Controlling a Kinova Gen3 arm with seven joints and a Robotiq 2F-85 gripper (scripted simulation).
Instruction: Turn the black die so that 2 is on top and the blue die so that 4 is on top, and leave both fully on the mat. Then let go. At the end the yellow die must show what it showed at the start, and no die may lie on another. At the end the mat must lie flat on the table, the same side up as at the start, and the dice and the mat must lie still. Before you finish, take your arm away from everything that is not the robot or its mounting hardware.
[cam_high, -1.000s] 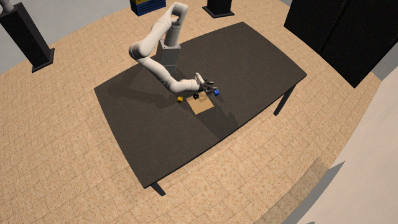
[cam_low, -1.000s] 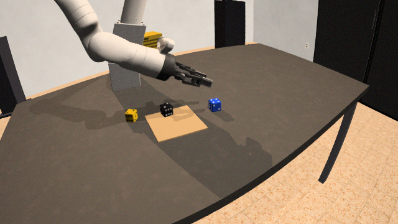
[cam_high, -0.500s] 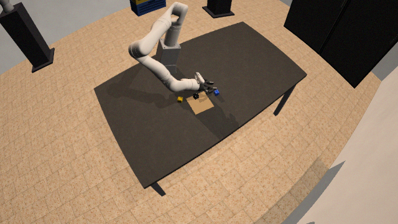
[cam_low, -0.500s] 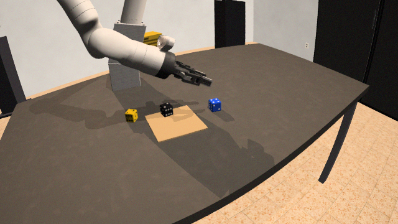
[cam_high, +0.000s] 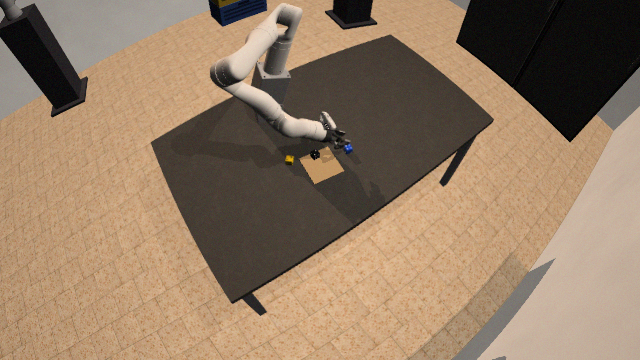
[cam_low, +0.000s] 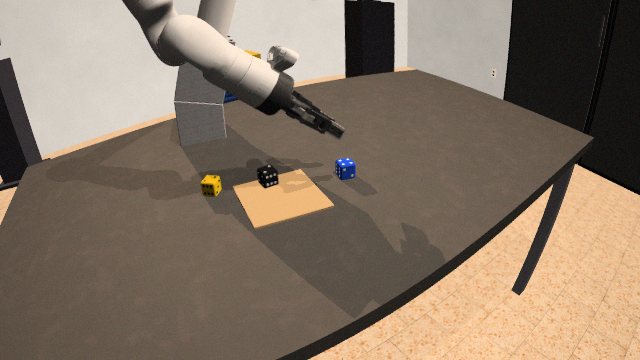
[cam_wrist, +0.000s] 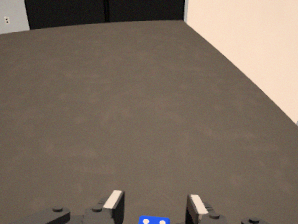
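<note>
My hand is 90 mm above the blue die and 30 mm to the right of it. Also, from my hand: yellow die 220 mm to the right, 90 mm below, 50 mm behind; tan mat 110 mm to the right, 110 mm below, 20 mm ahead; black die 110 mm to the right, 90 mm below, 30 mm behind.
</note>
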